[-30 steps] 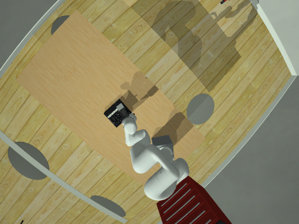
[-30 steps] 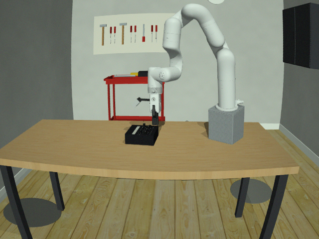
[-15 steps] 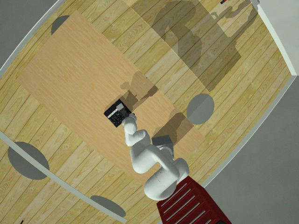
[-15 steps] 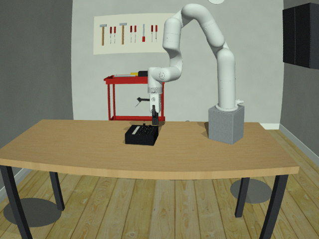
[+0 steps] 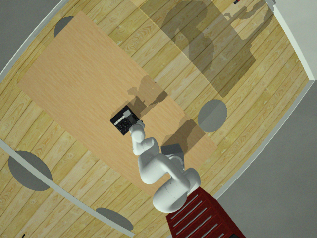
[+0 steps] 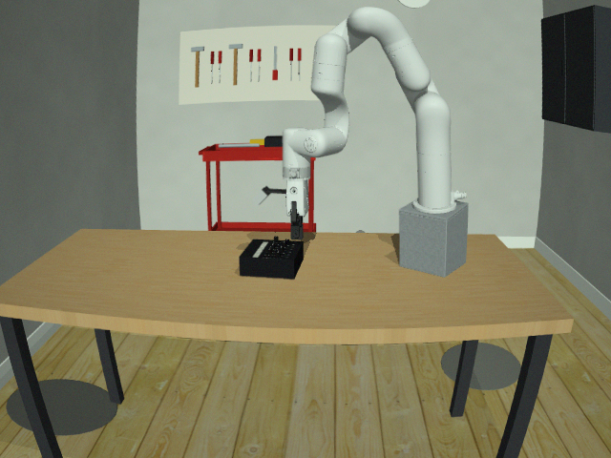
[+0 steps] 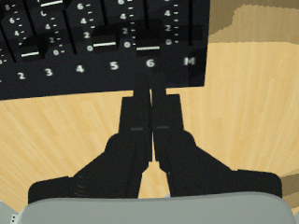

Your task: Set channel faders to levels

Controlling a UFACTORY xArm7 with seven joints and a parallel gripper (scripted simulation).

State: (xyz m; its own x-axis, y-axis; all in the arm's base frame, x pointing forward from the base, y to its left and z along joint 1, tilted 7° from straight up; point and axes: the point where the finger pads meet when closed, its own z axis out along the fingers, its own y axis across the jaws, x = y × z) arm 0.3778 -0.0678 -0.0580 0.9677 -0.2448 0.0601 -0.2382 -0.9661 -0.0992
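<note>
My hand is 30 mm short of the channel 6 fader cap, 30 mm above it and 10 mm to the left of it. The rest, counted from my hand: master cap (60 mm ahead, 40 mm to the right, 30 mm below); then channel 5 cap (40 mm ahead, 30 mm below, 10 mm to the left).
</note>
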